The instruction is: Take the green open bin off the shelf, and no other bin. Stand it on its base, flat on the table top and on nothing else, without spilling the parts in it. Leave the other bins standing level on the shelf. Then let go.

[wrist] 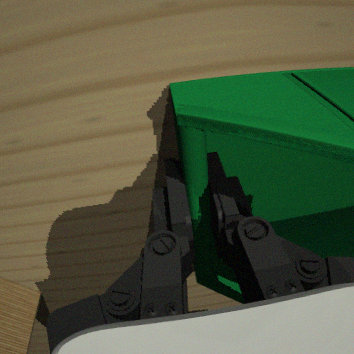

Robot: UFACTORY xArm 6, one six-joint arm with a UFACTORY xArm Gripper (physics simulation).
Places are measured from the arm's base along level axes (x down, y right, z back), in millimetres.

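Pixels of known places: gripper, between the fingertips: [192, 178].
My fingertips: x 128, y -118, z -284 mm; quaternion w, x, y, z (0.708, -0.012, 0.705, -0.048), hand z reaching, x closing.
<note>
Behind a point stands the place of what it marks.
The green open bin [235, 100] @(x 112, y -164, z -297 mm) fills the right side of the wrist view and runs out of the frame. One wall and a rounded corner edge face my gripper. My gripper [192, 178] @(x 128, y -118, z -284 mm) is shut on the bin's wall, with one finger outside it and the other inside. The parts in the bin do not show. Whether the bin's base rests on the wood or is lifted cannot be told from this view.
A pale wooden surface [75, 65] @(x 141, y -173, z -236 mm) with curved grain lies behind and to the left of the bin, with the shadow of gripper and bin on it. The corner of another wooden piece [17, 310] @(x 119, y -9, z -148 mm) shows at the lower left edge.
</note>
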